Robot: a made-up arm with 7 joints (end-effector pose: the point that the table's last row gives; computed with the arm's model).
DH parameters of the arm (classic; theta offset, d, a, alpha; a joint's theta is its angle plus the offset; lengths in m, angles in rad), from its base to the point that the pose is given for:
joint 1: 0 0.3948 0 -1.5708
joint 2: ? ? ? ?
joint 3: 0 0.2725 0.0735 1.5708
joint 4: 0 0 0.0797 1.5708
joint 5: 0 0.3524 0 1.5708
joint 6: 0 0 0.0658 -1.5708
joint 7: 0 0.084 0 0
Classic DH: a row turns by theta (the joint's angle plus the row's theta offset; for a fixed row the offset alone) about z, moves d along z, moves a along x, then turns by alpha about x.
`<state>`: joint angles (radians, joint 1 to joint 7).
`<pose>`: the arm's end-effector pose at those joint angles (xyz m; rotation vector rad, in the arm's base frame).
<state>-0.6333 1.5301 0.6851 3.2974 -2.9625 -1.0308 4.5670</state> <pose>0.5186 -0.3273 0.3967 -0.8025 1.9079 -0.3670</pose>
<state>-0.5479 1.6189 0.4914 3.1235 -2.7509 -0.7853 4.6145</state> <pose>0.5834 -0.2600 0.2966 -0.7381 1.9638 -0.2668</pose>
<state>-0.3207 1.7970 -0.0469 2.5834 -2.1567 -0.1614 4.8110</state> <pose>0.5621 -0.1311 -0.0150 -0.3046 2.4397 -0.2475</pose>
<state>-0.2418 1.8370 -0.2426 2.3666 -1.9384 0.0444 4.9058</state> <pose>0.4929 -0.1478 -0.1017 -0.0670 2.6172 -0.4837</pose>
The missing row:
joint 2: 0 0 0 1.5708
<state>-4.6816 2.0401 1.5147 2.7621 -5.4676 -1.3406 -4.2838</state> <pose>-0.0635 0.5112 0.0526 -0.3040 2.5017 0.0707</pose>
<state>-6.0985 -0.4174 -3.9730 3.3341 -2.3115 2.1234 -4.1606</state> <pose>-0.0901 -0.0719 1.0073 -1.0064 1.5545 -0.4291</pose>
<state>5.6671 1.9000 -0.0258 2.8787 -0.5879 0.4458 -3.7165</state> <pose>0.5512 -0.3776 0.0642 -0.6143 2.7407 -0.9057</pose>
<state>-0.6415 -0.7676 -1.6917 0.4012 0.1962 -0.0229 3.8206</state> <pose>-0.2179 -0.3034 0.3031 2.3633 -0.2820 0.4376</pose>
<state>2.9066 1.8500 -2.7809 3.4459 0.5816 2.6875 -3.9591</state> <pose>-0.5082 0.1660 0.2055 -0.8872 0.2682 -1.6136</pose>
